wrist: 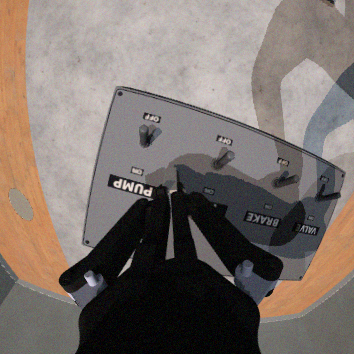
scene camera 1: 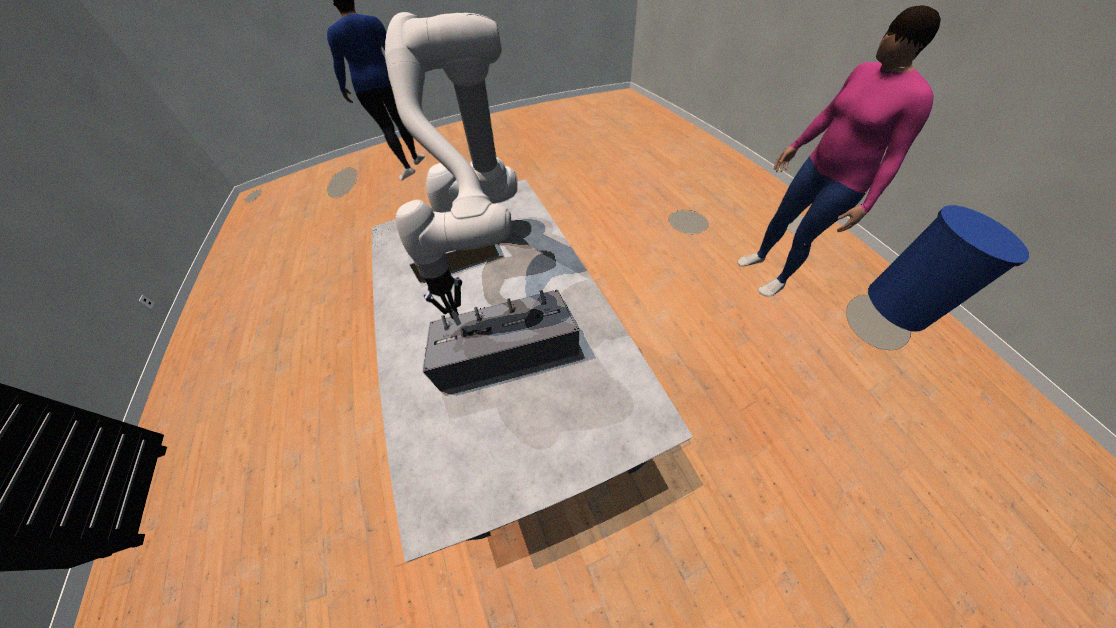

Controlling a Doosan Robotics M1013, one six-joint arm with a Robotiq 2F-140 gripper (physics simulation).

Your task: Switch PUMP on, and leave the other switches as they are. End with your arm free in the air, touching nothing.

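Places are measured from the arm's base along level axes (x ahead, y down, z left), in centimetres.
Pixels of known places: gripper, fingertip midpoint: point(wrist: 171, 176) point(scene camera 1: 457, 322).
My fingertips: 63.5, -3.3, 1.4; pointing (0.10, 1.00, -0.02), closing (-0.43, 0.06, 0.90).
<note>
Behind a point stands the place of what it marks, as x, y, z.
The grey switch box point(scene camera 1: 507, 362) {79.8, 1.8, 15.6} point(wrist: 105, 215) {74.2, -3.6, -6.7} lies on the table, its labelled face up. The PUMP switch point(scene camera 1: 444, 321) {60.3, -1.5, -3.9} point(wrist: 144, 135) {59.4, -2.3, -3.7} is a short lever at one end of the row, tipped toward its OFF label point(wrist: 152, 118) {57.9, 2.4, -3.9}. The unnamed second lever point(scene camera 1: 478, 314) {60.1, -1.0, 8.4} point(wrist: 223, 159) {59.0, -2.1, 7.5}, the BRAKE lever point(scene camera 1: 510, 305) {59.4, -1.3, 20.1} point(wrist: 287, 180) {58.4, -1.8, 19.4} and the VALVE lever point(scene camera 1: 543, 296) {58.6, -1.4, 32.2} point(wrist: 328, 195) {58.0, -1.2, 31.4} also stand on their OFF sides. My gripper point(scene camera 1: 455, 317) {63.5, -3.3, 1.4} point(wrist: 171, 176) {63.5, -3.3, 1.4} is shut and empty. Its tips are over the face beside the PUMP nameplate point(wrist: 131, 186) {68.3, -1.5, -3.8}, apart from the PUMP lever in the wrist view. The second nameplate is mostly hidden by a finger.
The box stands on a pale table point(scene camera 1: 468, 476) {111.0, 9.7, -2.7}, with my arm's base at the far end. A person in pink point(scene camera 1: 874, 117) and a blue barrel point(scene camera 1: 948, 269) stand to the right. A person in blue point(scene camera 1: 362, 50) is behind the arm. A black slatted object point(scene camera 1: 78, 476) is at left.
</note>
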